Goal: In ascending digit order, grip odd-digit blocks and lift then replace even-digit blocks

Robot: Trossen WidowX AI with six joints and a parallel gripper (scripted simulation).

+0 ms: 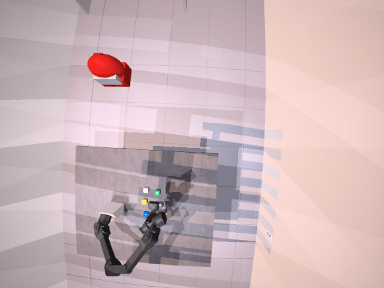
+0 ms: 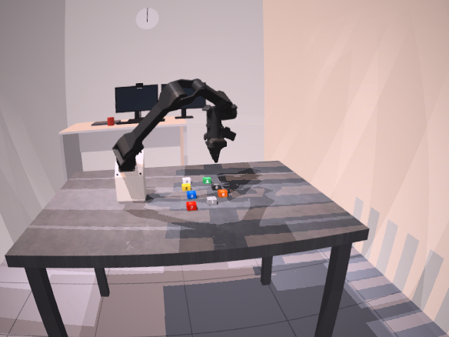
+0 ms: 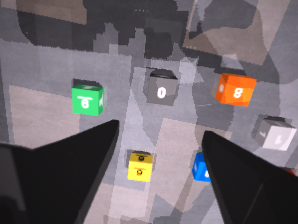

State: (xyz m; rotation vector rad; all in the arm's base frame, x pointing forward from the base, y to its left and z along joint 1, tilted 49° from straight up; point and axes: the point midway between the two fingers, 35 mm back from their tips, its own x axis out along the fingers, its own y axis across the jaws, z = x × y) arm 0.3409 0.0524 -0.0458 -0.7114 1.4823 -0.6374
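The white block is 110 mm behind my gripper tip, 100 mm below it and 90 mm to the left of it. From my gripper tip the other things lie so: yellow block: 120 mm behind, 100 mm below, 10 mm to the left; blue block: 100 mm below, 100 mm behind, 90 mm to the right; green block: 100 mm below, 90 mm to the left, 30 mm behind.
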